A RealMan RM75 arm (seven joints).
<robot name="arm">
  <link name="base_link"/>
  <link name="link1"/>
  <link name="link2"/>
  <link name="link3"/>
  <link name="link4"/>
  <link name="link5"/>
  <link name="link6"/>
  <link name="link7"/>
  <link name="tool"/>
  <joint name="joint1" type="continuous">
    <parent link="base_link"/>
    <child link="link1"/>
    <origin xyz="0 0 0.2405"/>
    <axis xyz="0 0 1"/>
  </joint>
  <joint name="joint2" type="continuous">
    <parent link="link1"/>
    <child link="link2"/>
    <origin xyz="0 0 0"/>
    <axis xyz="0 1 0"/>
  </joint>
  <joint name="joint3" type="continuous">
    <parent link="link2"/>
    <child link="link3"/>
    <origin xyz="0 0 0.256"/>
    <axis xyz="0 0 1"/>
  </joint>
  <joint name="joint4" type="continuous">
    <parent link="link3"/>
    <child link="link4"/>
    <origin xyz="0 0 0"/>
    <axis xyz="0 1 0"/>
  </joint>
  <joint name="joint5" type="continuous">
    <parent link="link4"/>
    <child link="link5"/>
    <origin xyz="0 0 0.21"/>
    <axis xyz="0 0 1"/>
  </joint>
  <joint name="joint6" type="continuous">
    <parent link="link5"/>
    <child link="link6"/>
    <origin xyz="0 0 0"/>
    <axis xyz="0 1 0"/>
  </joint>
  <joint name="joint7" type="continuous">
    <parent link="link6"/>
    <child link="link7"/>
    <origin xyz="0 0 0.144"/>
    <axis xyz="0 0 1"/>
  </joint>
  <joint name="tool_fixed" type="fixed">
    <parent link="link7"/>
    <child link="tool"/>
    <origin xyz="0 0 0"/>
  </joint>
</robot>
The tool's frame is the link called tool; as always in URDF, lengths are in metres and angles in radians. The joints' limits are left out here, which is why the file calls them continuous.
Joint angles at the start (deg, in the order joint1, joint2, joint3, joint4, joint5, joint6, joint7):
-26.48 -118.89 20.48 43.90 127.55 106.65 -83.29
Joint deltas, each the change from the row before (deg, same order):
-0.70 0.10 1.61 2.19 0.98 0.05 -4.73
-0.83 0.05 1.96 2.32 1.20 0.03 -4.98
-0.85 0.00 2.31 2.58 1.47 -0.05 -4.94
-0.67 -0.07 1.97 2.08 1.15 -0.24 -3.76
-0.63 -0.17 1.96 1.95 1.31 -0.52 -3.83
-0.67 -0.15 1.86 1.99 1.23 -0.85 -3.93
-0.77 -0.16 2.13 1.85 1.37 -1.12 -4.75
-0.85 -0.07 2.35 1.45 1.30 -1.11 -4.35
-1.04 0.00 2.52 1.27 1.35 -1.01 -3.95
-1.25 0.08 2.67 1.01 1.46 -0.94 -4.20
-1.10 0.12 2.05 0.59 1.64 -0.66 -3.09
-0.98 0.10 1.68 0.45 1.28 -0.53 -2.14
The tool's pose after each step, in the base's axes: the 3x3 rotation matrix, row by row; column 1 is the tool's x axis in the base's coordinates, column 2 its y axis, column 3 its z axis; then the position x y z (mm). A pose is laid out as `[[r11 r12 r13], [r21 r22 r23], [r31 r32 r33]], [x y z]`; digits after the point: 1 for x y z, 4 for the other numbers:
[[0.7020 0.5906 0.3979], [0.5008 -0.8067 0.3137], [0.5063 -0.0209 -0.8621]], [-289.9 287.4 45.8]
[[0.6983 0.6194 0.3588], [0.5504 -0.7851 0.2840], [0.4576 -0.0008 -0.8892]], [-285.2 292.6 48.1]
[[0.6972 0.6465 0.3098], [0.5953 -0.7629 0.2522], [0.3994 0.0086 -0.9167]], [-280.1 298.0 50.0]
[[0.6960 0.6663 0.2675], [0.6253 -0.7456 0.2304], [0.3530 0.0069 -0.9356]], [-275.5 302.6 51.1]
[[0.6893 0.6897 0.2219], [0.6560 -0.7241 0.2127], [0.3074 -0.0011 -0.9516]], [-271.4 307.3 51.1]
[[0.6787 0.7134 0.1743], [0.6835 -0.7004 0.2054], [0.2686 -0.0203 -0.9630]], [-267.0 313.1 51.8]
[[0.6572 0.7436 0.1228], [0.7177 -0.6672 0.1992], [0.2300 -0.0428 -0.9722]], [-262.0 319.6 51.7]
[[0.6386 0.7660 0.0735], [0.7449 -0.6394 0.1905], [0.1929 -0.0669 -0.9789]], [-256.4 326.2 50.6]
[[0.6265 0.7791 0.0241], [0.7639 -0.6198 0.1800], [0.1551 -0.0944 -0.9834]], [-249.5 333.1 49.2]
[[0.6115 0.7908 -0.0266], [0.7825 -0.5995 0.1678], [0.1168 -0.1234 -0.9855]], [-241.6 340.3 47.3]
[[0.5999 0.7967 -0.0733], [0.7958 -0.5849 0.1570], [0.0822 -0.1525 -0.9849]], [-236.2 345.8 45.8]
[[0.5964 0.7951 -0.1103], [0.8007 -0.5798 0.1504], [0.0556 -0.1780 -0.9825]], [-231.0 350.5 44.5]

